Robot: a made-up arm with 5 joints. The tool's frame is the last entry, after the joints.
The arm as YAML. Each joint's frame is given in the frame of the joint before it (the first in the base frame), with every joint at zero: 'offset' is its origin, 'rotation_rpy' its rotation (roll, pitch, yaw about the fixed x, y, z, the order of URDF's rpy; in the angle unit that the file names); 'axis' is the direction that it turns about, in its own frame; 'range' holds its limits. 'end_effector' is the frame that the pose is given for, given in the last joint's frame.
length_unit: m
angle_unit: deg
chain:
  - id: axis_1
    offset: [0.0, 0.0, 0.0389]
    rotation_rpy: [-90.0, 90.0, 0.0]
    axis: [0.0, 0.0, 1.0]
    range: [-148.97, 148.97]
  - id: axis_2
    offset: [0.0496, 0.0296, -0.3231]
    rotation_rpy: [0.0, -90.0, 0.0]
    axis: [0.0, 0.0, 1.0]
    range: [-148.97, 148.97]
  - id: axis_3
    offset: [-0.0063, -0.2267, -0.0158]
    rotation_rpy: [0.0, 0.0, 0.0]
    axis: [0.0, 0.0, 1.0]
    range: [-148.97, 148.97]
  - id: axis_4
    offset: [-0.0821, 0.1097, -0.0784]
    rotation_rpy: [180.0, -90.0, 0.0]
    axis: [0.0, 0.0, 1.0]
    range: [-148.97, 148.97]
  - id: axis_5
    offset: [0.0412, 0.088, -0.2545]
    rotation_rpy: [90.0, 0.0, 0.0]
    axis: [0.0, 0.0, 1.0]
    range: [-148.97, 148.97]
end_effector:
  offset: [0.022, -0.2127, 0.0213]
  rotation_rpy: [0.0, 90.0, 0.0]
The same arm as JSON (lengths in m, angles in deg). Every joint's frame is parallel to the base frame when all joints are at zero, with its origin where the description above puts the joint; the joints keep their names.
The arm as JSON. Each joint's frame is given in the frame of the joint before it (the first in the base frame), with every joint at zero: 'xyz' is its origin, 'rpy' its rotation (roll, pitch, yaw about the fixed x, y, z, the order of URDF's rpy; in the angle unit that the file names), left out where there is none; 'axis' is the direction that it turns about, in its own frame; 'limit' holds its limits. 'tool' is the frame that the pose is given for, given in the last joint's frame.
{"units": {"length": "m", "angle": "deg"}, "joints": [{"name": "axis_1", "type": "revolute", "origin": {"xyz": [0.0, 0.0, 0.0389]}, "axis": "+y", "limit": {"lower": -148.97, "upper": 148.97}}, {"name": "axis_2", "type": "revolute", "origin": {"xyz": [-0.0296, -0.3231, -0.0496]}, "axis": "+z", "limit": {"lower": -148.97, "upper": 148.97}}, {"name": "axis_3", "type": "revolute", "origin": {"xyz": [0.2267, -0.0063, -0.0158]}, "axis": "+z", "limit": {"lower": -148.97, "upper": 148.97}}, {"name": "axis_4", "type": "revolute", "origin": {"xyz": [-0.1097, -0.0821, -0.0784]}, "axis": "+y", "limit": {"lower": -148.97, "upper": 148.97}}, {"name": "axis_5", "type": "revolute", "origin": {"xyz": [0.088, -0.2545, 0.0412]}, "axis": "-x", "limit": {"lower": -148.97, "upper": 148.97}}], "tool": {"origin": {"xyz": [-0.0213, -0.2127, 0.022]}}}
